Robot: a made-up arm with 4 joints.
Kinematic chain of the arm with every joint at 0, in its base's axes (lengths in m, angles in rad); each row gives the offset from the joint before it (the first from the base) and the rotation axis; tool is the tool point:
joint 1: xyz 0 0 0.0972 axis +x
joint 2: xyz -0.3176 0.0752 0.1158 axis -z
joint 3: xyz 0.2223 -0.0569 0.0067 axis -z
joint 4: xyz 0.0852 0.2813 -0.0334 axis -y
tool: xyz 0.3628 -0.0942 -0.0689
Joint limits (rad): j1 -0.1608..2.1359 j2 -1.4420..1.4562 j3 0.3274..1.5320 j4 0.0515..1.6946
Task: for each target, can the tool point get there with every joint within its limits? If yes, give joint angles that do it. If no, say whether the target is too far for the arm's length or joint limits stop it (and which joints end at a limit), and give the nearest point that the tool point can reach.
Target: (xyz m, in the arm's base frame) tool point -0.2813 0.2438 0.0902
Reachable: no: joint limits stop it (at a limit: joint 1, joint 3, joint 4) | nearest point -0.2335 0.5283 0.4751 | short by 0.481 m
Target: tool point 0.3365 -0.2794 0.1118
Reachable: yes | joints 1.5460 -0.4418 1.1315 0.7298
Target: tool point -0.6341 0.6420 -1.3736
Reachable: no: too far | nearest point -0.4442 0.2248 -0.5082 | short by 0.979 m
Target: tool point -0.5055 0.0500 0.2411
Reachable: no: joint limits stop it (at a limit: joint 1, joint 2, joint 3) | nearest point -0.6130 -0.3146 0.5454 | short by 0.487 m
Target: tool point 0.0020 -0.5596 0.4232
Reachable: yes | joints 1.8799 -1.1654 0.9813 1.3919
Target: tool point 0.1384 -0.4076 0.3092
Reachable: yes | joints 1.2762 0.0053 0.5907 1.5660
